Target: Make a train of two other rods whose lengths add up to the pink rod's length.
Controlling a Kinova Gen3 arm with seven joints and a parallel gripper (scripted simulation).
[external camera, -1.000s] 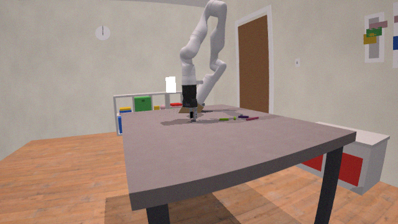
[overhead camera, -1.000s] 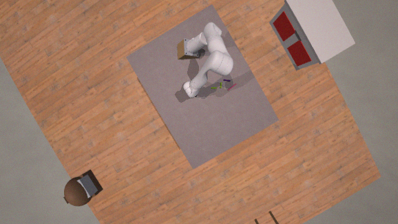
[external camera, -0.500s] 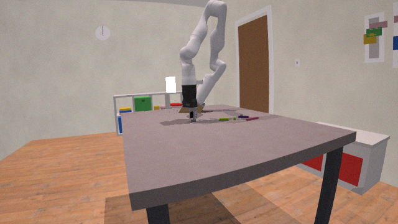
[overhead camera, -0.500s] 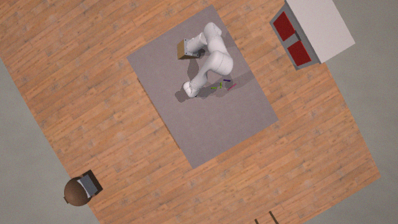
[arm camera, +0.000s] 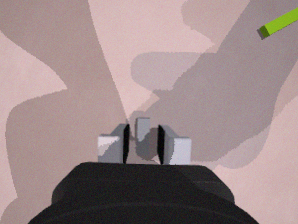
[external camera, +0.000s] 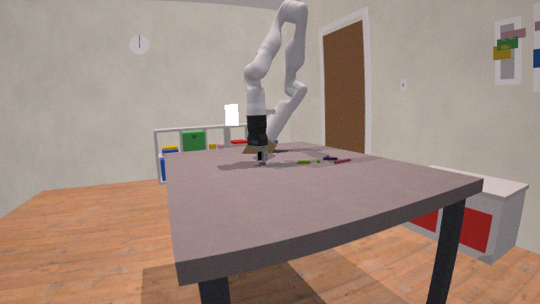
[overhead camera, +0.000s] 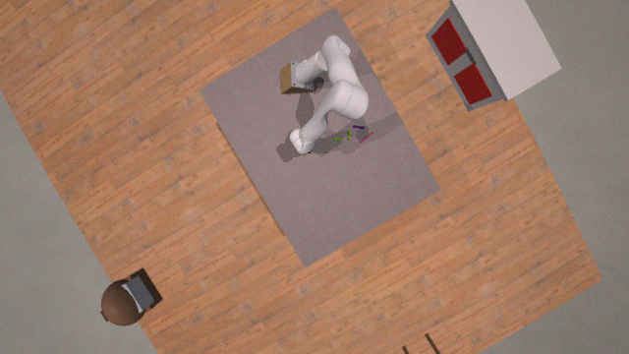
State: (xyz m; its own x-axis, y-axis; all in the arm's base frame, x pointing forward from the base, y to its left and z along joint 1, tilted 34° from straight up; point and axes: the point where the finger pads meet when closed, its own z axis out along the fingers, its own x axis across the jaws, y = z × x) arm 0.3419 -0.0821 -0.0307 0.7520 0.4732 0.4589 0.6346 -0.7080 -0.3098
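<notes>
Right now my hand is 3 cm above the dark grey rod. The rest, counted from my hand: pink rod 32 cm to the left, 7 cm ahead, 3 cm below; then purple rod 29 cm to the left, 3 cm below.
</notes>
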